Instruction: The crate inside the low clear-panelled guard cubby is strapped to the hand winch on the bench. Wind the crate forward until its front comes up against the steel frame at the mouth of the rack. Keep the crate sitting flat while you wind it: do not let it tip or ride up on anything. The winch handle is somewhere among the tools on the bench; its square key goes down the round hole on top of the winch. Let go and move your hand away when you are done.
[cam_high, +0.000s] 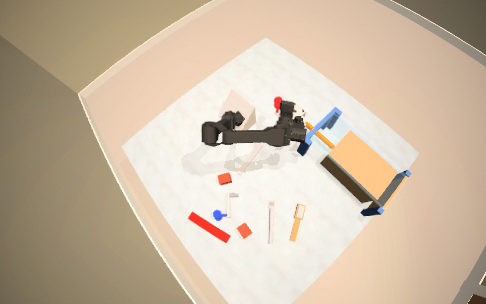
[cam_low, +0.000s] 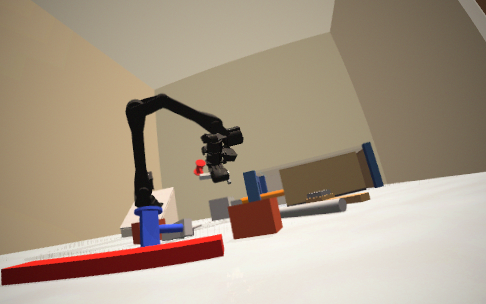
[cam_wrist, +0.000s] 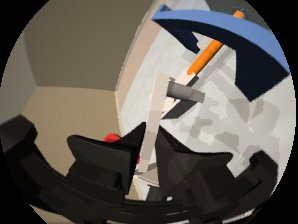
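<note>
Right now the red knob is 5 cm behind my gripper tip, 3 cm to the right of it and 4 cm above it. From my gripper tip the other things lie so: grey winch: 4 cm behind, 8 cm to the left, 15 cm below; winch handle: 1 cm behind, 1 cm to the right, 1 cm above; blue frame post: 13 cm ahead, 10 cm to the left, 7 cm below.
</note>
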